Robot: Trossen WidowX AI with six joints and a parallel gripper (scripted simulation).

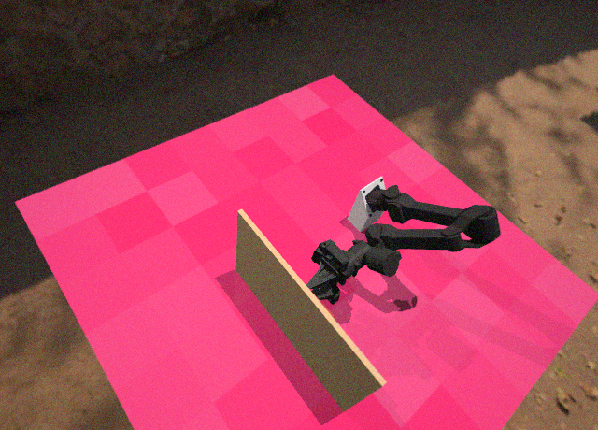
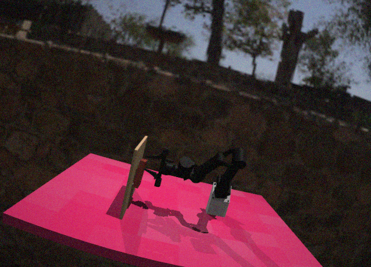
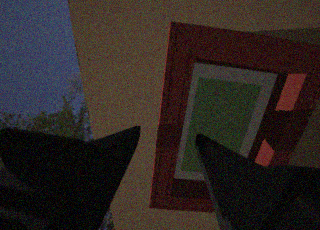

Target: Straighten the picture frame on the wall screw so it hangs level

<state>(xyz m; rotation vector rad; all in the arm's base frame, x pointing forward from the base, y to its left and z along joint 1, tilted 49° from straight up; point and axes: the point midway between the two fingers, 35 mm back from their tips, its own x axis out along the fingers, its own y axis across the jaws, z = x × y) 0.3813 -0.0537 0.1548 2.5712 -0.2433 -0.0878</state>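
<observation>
My gripper tip is now 5 cm above the picture frame and 1 cm short of it. Also, from my gripper tip: tan wall panel 6 cm below, 2 cm ahead.
</observation>
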